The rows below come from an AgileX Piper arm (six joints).
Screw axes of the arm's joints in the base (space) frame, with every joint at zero. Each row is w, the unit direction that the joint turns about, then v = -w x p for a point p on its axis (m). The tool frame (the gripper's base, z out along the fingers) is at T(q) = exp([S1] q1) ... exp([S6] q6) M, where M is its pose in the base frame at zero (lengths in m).
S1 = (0, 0, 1, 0, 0, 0)
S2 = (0, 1, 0, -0.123, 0, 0)
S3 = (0, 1, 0, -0.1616, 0, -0.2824)
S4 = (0.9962, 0, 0.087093, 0, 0.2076, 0)
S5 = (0, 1, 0, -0.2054, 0, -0.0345)
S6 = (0.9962, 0, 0.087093, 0, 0.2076, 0)
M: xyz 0.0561 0 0.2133 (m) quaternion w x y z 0.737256 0 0.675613 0
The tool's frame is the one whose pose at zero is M.
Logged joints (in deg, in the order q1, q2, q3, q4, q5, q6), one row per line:
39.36, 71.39, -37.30, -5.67, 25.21, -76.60
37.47, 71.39, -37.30, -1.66, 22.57, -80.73
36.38, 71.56, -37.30, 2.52, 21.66, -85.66
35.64, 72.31, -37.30, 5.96, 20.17, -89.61
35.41, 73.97, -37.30, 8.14, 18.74, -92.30
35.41, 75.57, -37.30, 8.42, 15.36, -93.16
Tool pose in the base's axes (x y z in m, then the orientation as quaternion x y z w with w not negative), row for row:
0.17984, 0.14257, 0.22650, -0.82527, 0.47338, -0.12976, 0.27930
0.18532, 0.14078, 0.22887, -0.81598, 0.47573, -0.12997, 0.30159
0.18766, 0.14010, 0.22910, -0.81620, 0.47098, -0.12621, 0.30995
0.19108, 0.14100, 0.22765, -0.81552, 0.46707, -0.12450, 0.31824
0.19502, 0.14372, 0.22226, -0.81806, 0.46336, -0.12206, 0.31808
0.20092, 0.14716, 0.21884, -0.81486, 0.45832, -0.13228, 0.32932
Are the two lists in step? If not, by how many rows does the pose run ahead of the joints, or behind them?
They are in step.
